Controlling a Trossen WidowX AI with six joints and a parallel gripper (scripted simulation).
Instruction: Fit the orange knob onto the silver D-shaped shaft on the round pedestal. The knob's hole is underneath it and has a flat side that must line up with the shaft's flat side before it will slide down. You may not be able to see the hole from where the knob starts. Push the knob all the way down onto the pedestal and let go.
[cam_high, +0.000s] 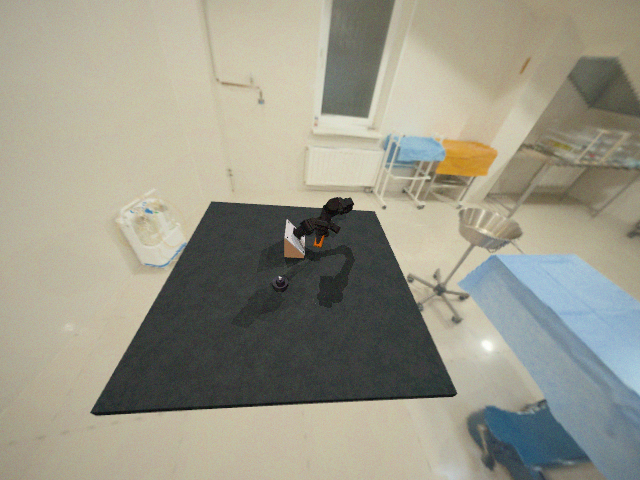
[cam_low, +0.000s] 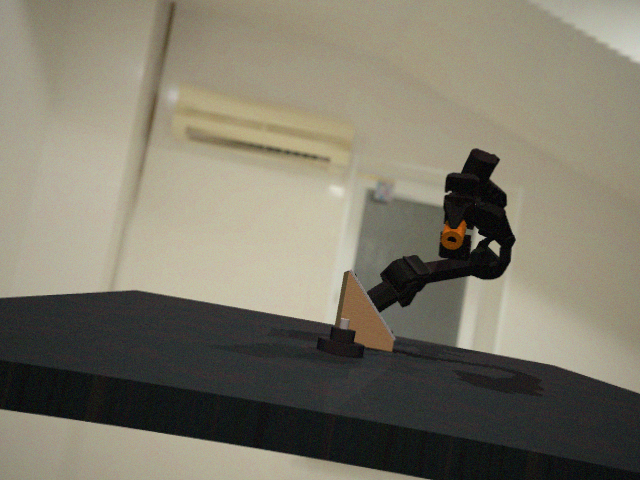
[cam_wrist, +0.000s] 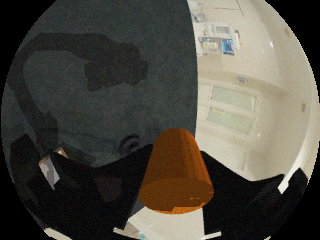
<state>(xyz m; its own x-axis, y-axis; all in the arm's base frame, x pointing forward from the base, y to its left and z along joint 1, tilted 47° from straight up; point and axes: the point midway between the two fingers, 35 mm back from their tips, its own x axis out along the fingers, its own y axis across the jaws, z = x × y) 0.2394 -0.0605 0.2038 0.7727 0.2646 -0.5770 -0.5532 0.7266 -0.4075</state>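
My gripper tip is now 60 mm short of the round black pedestal, 180 mm to the left of it and 210 mm above it. The rest, counted from my gripper tip: orange knob 30 mm behind, 10 mm to the left, 20 mm above.
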